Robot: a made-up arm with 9 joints. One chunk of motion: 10 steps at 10 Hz.
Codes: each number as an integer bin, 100 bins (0 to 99) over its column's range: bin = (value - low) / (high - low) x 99, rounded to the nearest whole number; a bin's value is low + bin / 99 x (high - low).
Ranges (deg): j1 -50..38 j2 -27..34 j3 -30..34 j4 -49..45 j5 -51..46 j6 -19..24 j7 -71..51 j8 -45..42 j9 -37..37
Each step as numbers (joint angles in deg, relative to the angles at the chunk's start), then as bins.
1 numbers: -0.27 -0.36 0.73 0.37 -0.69 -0.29 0.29 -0.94 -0.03
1 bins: 56 43 48 52 51 43 58 50 49
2 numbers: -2.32 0.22 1.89 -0.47 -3.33 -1.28 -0.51 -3.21 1.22
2 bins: 54 44 49 51 49 41 57 48 51
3 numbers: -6.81 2.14 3.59 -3.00 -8.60 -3.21 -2.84 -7.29 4.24
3 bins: 49 47 52 48 43 36 55 43 55
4 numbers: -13.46 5.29 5.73 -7.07 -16.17 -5.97 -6.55 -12.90 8.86
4 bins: 41 52 55 44 36 30 52 37 61
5 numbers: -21.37 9.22 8.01 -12.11 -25.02 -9.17 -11.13 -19.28 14.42
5 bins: 32 59 59 39 27 23 49 29 69
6 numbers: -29.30 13.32 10.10 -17.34 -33.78 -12.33 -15.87 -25.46 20.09
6 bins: 23 65 62 33 18 15 45 22 76
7 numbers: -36.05 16.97 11.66 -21.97 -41.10 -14.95 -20.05 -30.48 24.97
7 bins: 16 71 64 28 10 9 41 17 83
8 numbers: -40.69 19.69 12.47 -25.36 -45.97 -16.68 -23.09 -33.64 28.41
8 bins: 10 76 66 25 5 5 39 13 88
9 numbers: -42.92 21.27 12.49 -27.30 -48.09 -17.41 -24.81 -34.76 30.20
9 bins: 8 78 66 23 3 4 37 12 90
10 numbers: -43.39 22.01 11.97 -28.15 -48.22 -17.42 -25.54 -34.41 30.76
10 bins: 7 80 65 22 3 4 37 12 91
